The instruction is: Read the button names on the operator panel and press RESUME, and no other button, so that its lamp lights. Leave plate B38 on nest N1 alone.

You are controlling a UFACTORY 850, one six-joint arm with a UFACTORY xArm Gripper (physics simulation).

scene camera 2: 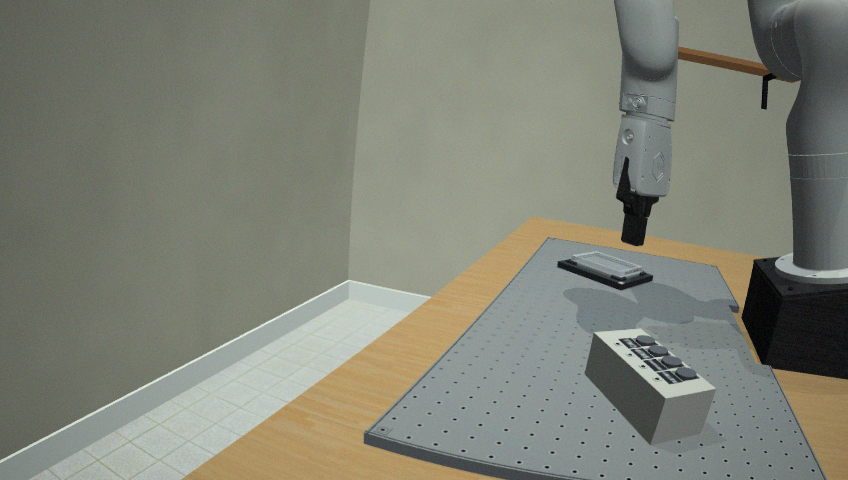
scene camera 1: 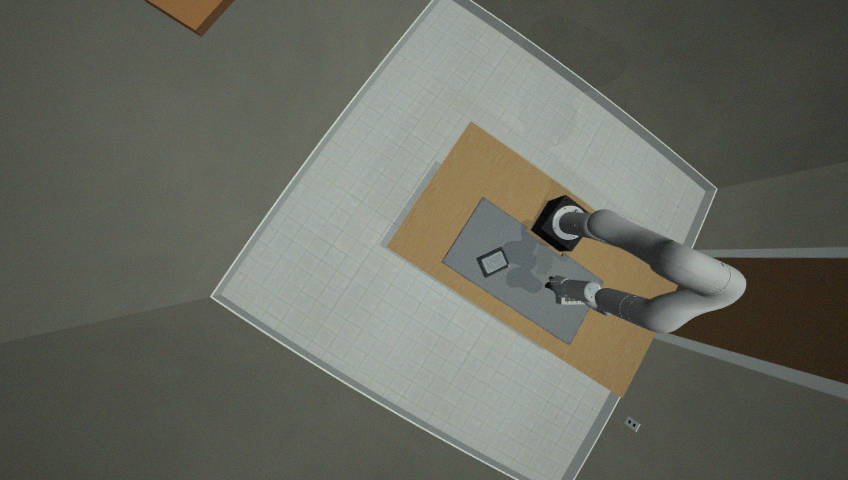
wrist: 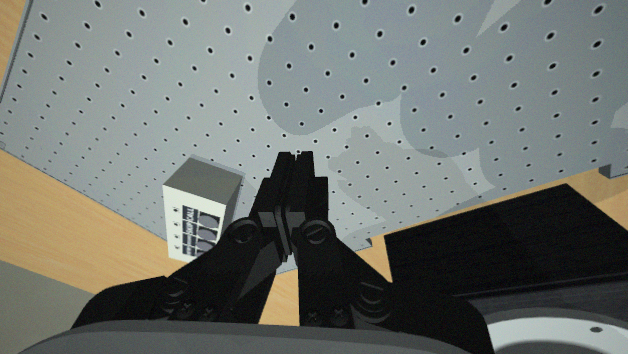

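The operator panel is a pale box with a row of round grey buttons, dark name labels and small lamp dots, none visibly lit. In the wrist view two labels seem to read CALL and SKIP; the others are too small or blurred, so I cannot tell which is RESUME. The lower buttons are partly hidden by my fingers there. My gripper is shut and empty, high above the board and apart from the panel. Plate B38 lies on the black nest N1.
The perforated grey board lies on the wooden table. The black robot base stands beside the board. In the overhead view my arm passes over part of the panel.
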